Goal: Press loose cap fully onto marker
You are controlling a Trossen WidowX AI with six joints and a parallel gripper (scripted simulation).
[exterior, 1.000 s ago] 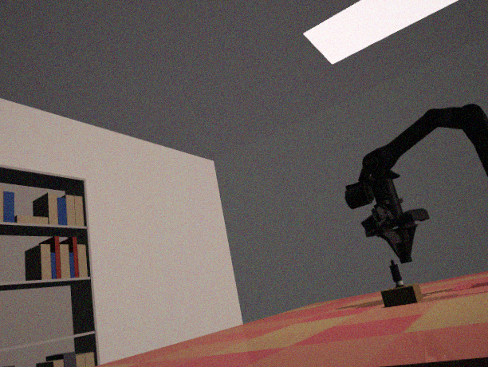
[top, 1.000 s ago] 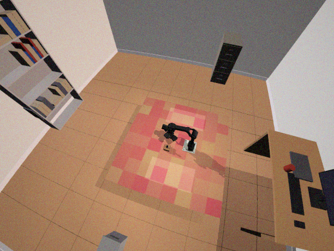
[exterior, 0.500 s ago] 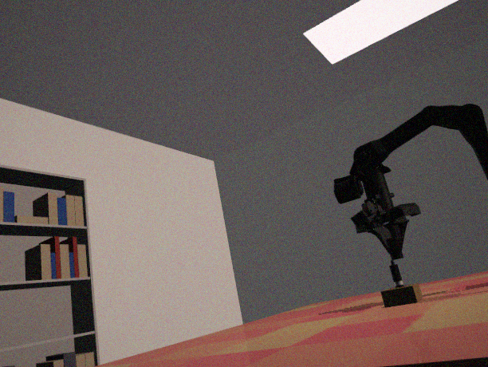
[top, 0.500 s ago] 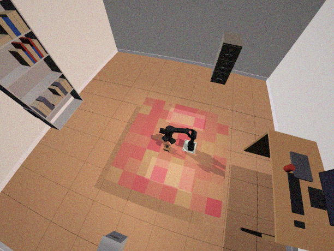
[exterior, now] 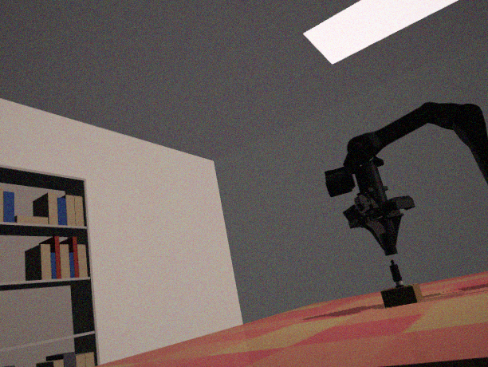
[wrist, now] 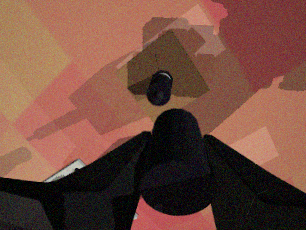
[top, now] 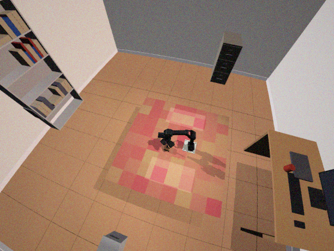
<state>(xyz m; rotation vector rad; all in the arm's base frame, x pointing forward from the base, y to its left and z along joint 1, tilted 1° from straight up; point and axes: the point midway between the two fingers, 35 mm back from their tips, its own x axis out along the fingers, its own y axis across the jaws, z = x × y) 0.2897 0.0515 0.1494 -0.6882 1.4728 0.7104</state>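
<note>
Now: the tan holder block 11 cm below my gripper tip and 2 cm to the left of it. Round my gripper tip: marker cap: 1 cm above.
</note>
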